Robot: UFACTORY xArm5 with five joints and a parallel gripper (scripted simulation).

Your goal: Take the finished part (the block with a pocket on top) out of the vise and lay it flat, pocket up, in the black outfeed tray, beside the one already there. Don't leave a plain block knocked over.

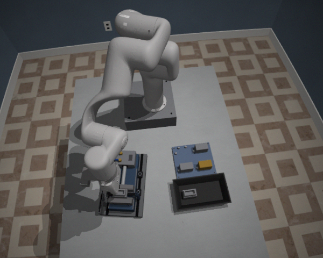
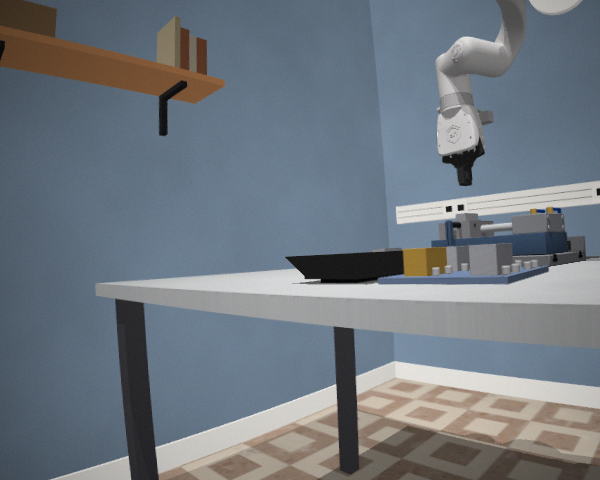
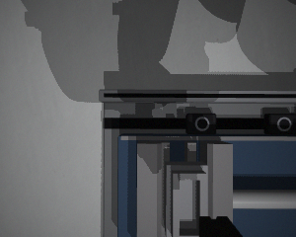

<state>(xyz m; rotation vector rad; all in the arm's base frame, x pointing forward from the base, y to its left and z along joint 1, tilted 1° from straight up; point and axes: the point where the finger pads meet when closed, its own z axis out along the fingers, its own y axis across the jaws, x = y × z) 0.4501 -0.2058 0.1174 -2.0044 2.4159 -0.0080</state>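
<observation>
Right now my hand is 7 cm past the blue vise, 2 cm to the right of it and 16 cm above it. Also, from my hand: plain grey block: 10 cm behind, 31 cm to the left, 17 cm below; then yellow block: 9 cm behind, 40 cm to the left, 17 cm below; then blue fixture plate: 13 cm behind, 35 cm to the left, 19 cm below.
</observation>
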